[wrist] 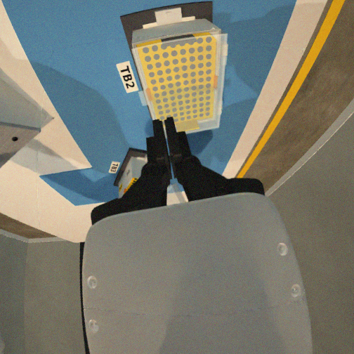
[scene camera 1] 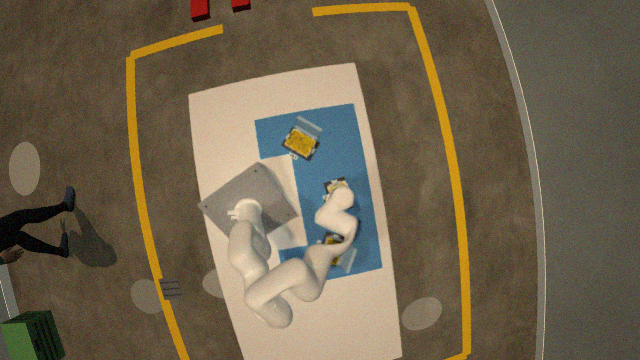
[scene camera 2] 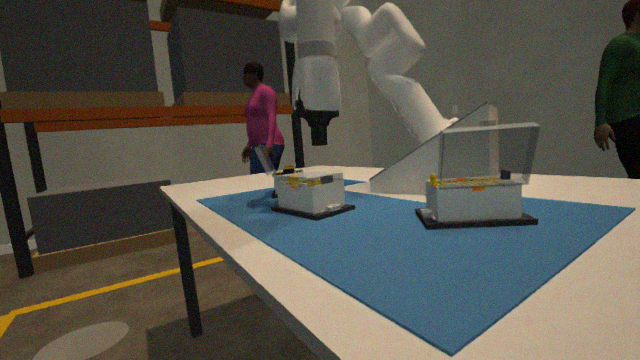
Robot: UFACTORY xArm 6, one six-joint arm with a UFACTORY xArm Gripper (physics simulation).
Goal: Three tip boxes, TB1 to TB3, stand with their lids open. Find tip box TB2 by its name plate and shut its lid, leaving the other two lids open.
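Pixels of known places: gripper, fingertip midpoint: (scene camera 2: pixel 319 145); arm's base, origin of the base link: (scene camera 1: pixel 248 210) (scene camera 2: pixel 436 141).
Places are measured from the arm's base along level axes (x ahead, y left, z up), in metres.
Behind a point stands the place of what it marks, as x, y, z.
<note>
Tip box TB2 (scene camera 1: pixel 335 185) @[0.395, 0.085, -0.040] (scene camera 2: pixel 310 196) @[0.445, 0.098, -0.077] (wrist: pixel 177 75), named by its plate (wrist: pixel 127 77), stands on the blue mat with its clear lid down flat over the yellow tip rack. My gripper (scene camera 2: pixel 319 144) @[0.387, 0.037, 0.017] (wrist: pixel 164 131) is shut and empty, above and apart from TB2; the arm hides it in scene camera 1. Tip box TB3 (scene camera 1: pixel 331 242) @[0.362, -0.179, -0.060] (wrist: pixel 132 170) has its clear lid (scene camera 1: pixel 348 260) @[0.431, -0.260, -0.010] (scene camera 2: pixel 264 159) @[0.444, -0.192, -0.011] raised; the arm partly covers the box. The third box (scene camera 1: pixel 301 143) (scene camera 2: pixel 474 201) @[0.280, 0.323, -0.081], TB1 by elimination, has its lid (scene camera 1: pixel 309 127) @[0.296, 0.350, -0.015] (scene camera 2: pixel 487 152) @[0.296, 0.355, -0.007] standing open; its plate is too small to read.
The blue mat (scene camera 1: pixel 330 125) @[0.401, 0.376, -0.118] (scene camera 2: pixel 400 260) @[0.451, 0.353, -0.118] lies on the pale table (scene camera 1: pixel 225 115) @[-0.122, 0.472, -0.121] (scene camera 2: pixel 575 310) @[0.408, 0.507, -0.121]. The arm's grey slanted base (scene camera 1: pixel 272 187) @[0.119, 0.096, 0.013] (scene camera 2: pixel 415 172) @[0.150, 0.068, -0.067] stands beside the mat. A person in pink (scene camera 2: pixel 262 115) and a person in green (scene camera 2: pixel 622 75) are beyond the table.
</note>
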